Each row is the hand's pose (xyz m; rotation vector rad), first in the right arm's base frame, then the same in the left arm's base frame.
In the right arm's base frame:
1: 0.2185 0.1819 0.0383 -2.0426 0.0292 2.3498
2: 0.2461 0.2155 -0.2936 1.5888 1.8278 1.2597
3: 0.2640 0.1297 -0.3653 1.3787 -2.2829 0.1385
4: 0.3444 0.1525 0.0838 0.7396 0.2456 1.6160
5: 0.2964 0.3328 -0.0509 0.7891 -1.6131 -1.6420
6: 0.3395 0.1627 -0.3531 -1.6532 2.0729 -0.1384
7: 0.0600 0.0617 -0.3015 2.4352 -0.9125 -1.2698
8: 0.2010 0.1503 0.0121 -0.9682 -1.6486 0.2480
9: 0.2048 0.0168 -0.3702 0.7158 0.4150 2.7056
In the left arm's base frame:
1: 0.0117 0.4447 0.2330 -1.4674 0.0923 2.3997
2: -0.0519 0.5382 -0.0821 2.1526 1.6583 1.1100
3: -0.0804 0.4670 -0.1654 1.0763 -2.2016 -0.3440
4: 0.1322 0.3795 0.2293 1.1206 0.2407 1.2774
5: 0.0982 0.5895 0.1416 0.3738 -1.3997 -1.9911
6: 0.0013 0.4793 -0.1755 -1.3768 2.4609 0.2326
7: -0.2669 0.4344 -0.0450 2.1781 -1.0844 -1.8375
8: -0.0207 0.4238 0.2106 -0.9450 -1.2128 0.0861
9: -0.1672 0.3735 -0.1635 1.1806 0.1546 2.4032

